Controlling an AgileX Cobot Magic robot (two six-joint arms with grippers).
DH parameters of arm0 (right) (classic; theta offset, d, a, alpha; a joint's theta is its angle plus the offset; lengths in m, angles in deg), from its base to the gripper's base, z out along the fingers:
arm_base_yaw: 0 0.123 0 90
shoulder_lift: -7.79 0 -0.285 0
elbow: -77.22 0 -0.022 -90
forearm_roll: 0 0.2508 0 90
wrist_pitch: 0 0 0.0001 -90
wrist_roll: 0 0.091 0 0
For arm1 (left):
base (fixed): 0 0 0 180
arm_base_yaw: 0 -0.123 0 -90
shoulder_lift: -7.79 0 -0.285 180
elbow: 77.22 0 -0.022 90
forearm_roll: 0 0.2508 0 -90
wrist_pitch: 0 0 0.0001 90
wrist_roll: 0 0.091 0 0
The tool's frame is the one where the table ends.
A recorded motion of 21 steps. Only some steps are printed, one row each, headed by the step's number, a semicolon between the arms.
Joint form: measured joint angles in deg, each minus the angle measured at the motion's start. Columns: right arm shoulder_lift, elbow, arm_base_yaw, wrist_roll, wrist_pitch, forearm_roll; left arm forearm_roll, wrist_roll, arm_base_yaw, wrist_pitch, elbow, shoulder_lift.
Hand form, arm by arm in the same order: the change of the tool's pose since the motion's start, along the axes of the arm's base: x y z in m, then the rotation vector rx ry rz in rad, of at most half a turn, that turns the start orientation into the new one. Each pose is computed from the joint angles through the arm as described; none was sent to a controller.
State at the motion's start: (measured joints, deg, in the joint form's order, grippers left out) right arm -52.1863 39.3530 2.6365 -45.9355 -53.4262 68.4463; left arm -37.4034 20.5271 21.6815 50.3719 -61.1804 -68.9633
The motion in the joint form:
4: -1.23 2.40 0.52 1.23 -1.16 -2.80; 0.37 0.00 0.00 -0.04 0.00 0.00
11: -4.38 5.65 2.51 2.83 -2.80 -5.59; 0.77 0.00 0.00 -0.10 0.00 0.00
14: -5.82 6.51 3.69 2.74 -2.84 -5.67; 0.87 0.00 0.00 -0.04 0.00 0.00
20: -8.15 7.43 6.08 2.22 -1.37 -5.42; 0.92 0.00 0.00 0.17 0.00 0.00
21: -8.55 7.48 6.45 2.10 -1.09 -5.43; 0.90 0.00 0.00 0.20 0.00 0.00
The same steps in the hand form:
4: 0.0036 0.0012 0.0056 -0.0346 0.0017 0.0254; 0.0002 0.0003 -0.0002 0.0058 -0.0029 0.0001
11: 0.0123 0.0075 0.0097 -0.0673 0.0303 0.0801; 0.0004 0.0007 -0.0005 0.0120 -0.0063 0.0004
14: 0.0164 0.0116 0.0096 -0.0703 0.0387 0.1024; 0.0003 0.0008 -0.0006 0.0139 -0.0061 -0.0003
20: 0.0241 0.0194 0.0074 -0.0746 0.0439 0.1251; 0.0001 0.0008 -0.0008 0.0157 -0.0037 -0.0026
21: 0.0253 0.0206 0.0064 -0.0768 0.0459 0.1283; 0.0000 0.0008 -0.0008 0.0155 -0.0032 -0.0029

